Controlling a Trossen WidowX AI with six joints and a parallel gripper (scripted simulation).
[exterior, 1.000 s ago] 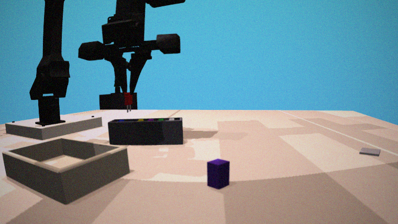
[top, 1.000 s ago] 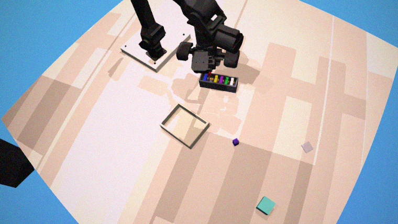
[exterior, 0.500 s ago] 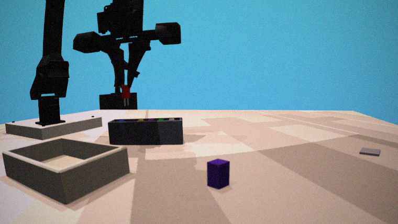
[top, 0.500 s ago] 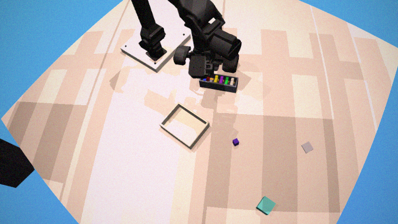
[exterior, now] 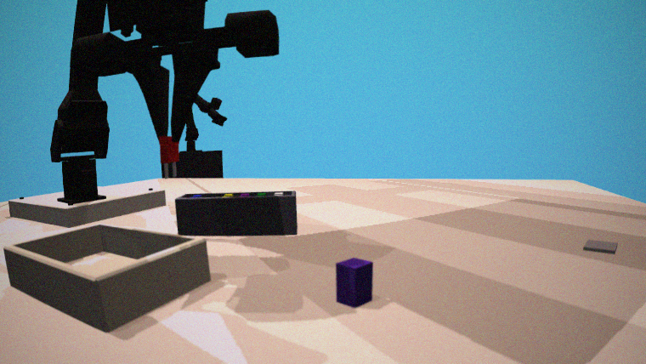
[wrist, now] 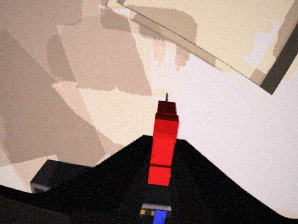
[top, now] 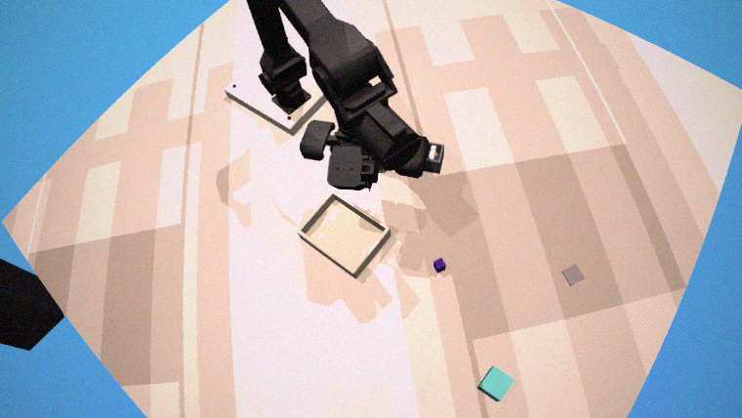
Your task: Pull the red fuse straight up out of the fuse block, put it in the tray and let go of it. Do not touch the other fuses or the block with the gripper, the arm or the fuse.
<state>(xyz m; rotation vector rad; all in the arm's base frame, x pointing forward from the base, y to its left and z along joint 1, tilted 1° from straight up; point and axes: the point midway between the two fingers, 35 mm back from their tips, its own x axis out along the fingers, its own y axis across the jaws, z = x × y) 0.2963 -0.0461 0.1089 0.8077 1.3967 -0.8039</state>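
Now: gripper tip 1 cm short of the square tray, 8 cm to the left of it and 10 cm above it. Also, from my gripper tip: red fuse 1 cm below; blue fuse 6 cm behind, 9 cm to the left, 7 cm below; yellow fuse 3 cm behind, 11 cm to the left, 7 cm below.
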